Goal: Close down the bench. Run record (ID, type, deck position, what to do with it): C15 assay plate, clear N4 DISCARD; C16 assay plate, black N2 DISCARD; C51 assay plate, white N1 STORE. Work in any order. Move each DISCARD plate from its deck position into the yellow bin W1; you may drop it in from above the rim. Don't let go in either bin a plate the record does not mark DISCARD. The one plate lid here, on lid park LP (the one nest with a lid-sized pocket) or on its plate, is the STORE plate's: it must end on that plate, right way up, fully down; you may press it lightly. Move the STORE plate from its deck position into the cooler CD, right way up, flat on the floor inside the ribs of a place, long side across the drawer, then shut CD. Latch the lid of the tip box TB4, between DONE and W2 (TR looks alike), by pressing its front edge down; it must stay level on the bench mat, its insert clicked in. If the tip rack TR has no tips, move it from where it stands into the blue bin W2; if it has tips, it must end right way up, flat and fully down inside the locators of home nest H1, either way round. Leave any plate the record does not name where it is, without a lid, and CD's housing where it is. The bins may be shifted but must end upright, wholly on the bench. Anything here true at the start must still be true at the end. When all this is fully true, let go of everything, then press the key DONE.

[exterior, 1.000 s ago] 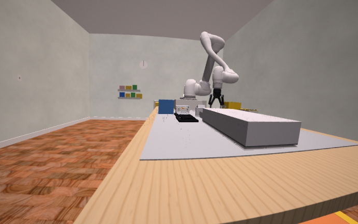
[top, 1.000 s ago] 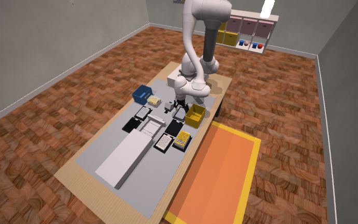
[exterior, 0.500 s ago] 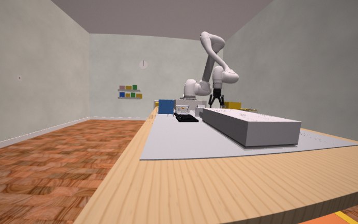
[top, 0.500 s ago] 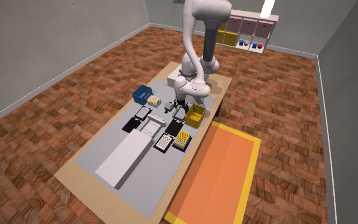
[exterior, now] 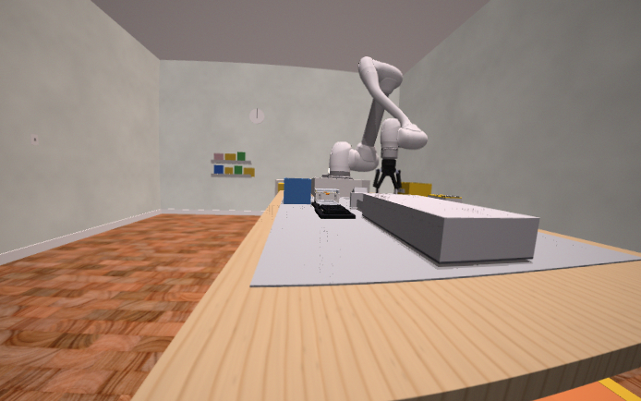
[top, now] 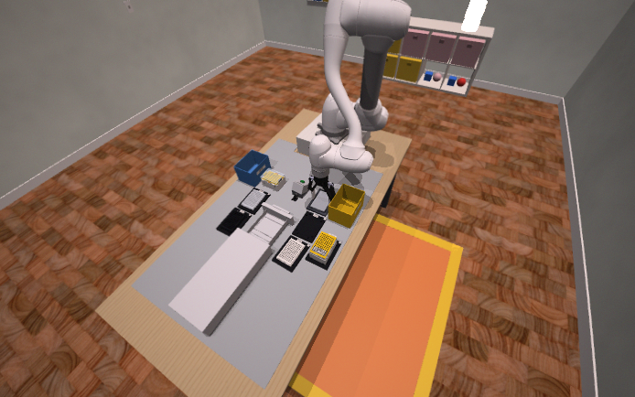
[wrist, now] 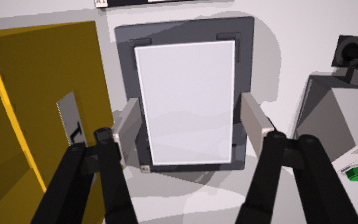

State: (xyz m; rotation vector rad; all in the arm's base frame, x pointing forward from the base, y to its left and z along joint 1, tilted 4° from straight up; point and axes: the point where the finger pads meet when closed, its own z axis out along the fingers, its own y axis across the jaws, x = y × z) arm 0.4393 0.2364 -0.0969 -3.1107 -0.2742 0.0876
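Now: hand 20 mm above the plate lid. From my hand the other things lie so: grey lid park: 30 mm below; yellow bin W1: 150 mm to the left, 30 mm behind; done key: 150 mm to the right, 30 mm above, 20 mm behind.
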